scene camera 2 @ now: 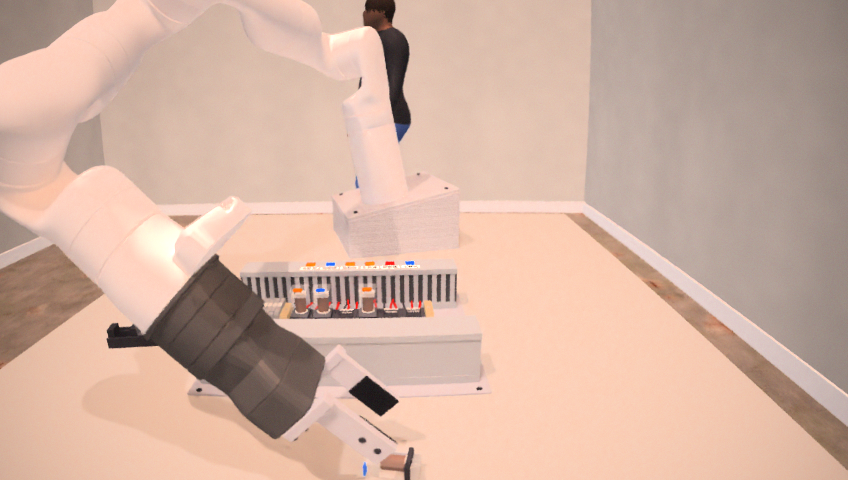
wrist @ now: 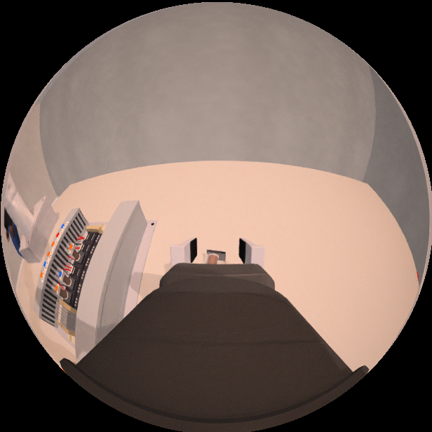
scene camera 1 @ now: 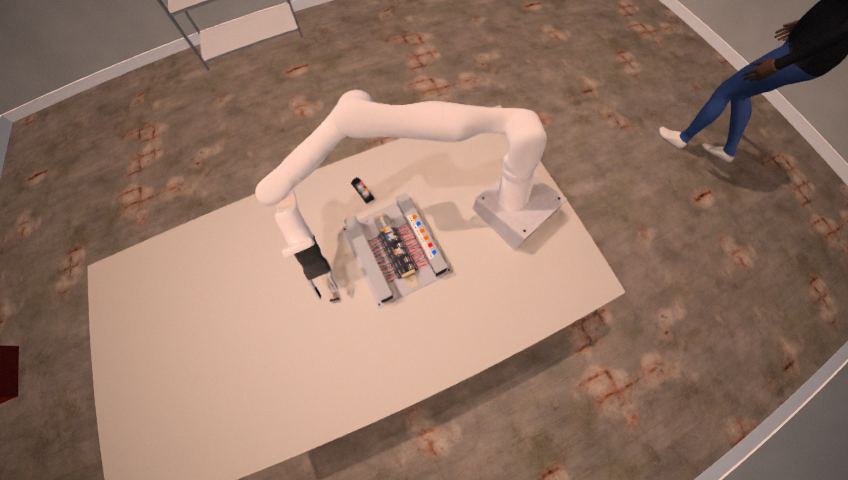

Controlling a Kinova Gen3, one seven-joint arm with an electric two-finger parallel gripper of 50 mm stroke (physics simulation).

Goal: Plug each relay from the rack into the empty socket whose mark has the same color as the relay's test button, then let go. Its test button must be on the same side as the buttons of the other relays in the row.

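Frame: origin at the arm's base, x right, y ahead, z up, level; millimetres.
Seen in the pictures: gripper, fingertip midpoint: [scene camera 2: 388, 429] [scene camera 1: 328, 293]; arm's base at its link origin: [scene camera 2: 385, 196] [scene camera 1: 511, 200].
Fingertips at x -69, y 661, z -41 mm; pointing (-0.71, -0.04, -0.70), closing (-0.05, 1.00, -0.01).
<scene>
Pixels of each thing's middle, then the offset from my fingertips to it. "spot": a spot on its surface instead.
- loose relay at the middle of its body: [scene camera 2: 392, 465] [scene camera 1: 334, 295] dy -5, dx -1, dz -42 mm
- black rack at the middle of its body: [scene camera 2: 148, 332] [scene camera 1: 362, 189] dy -209, dx +338, dz -41 mm
- tall grey duct at the middle of its body: [scene camera 2: 335, 352] [scene camera 1: 368, 258] dy -151, dx +70, dz -20 mm
- slotted duct at a spot on its surface: [scene camera 2: 440, 289] spot: dy -337, dx -40, dz -21 mm
My gripper [scene camera 1: 326, 289] [scene camera 2: 386, 423] [wrist: 217, 246] is open and tilted, low over the table. A loose relay [scene camera 2: 393, 462] [wrist: 213, 258] with a blue test button lies on its side by the lower finger; in the wrist view it shows between the fingers, partly hidden by the gripper body. The black rack [scene camera 1: 355, 180] [scene camera 2: 121, 343] holds relays with red and orange buttons, hidden by the arm in scene camera 2. In the socket row, relays with orange [scene camera 2: 300, 303], blue [scene camera 2: 321, 303] and orange [scene camera 2: 367, 303] buttons stand upright. The empty sockets have orange, red and blue marks.
A tall grey duct [scene camera 2: 416, 353] [wrist: 114, 260] stands between the gripper and the socket row. A slotted duct [scene camera 2: 440, 289] with the colored marks stands behind the row. The robot base [scene camera 1: 517, 217] [scene camera 2: 404, 226] is farther back. A person [scene camera 1: 737, 95] stands beyond the table.
</scene>
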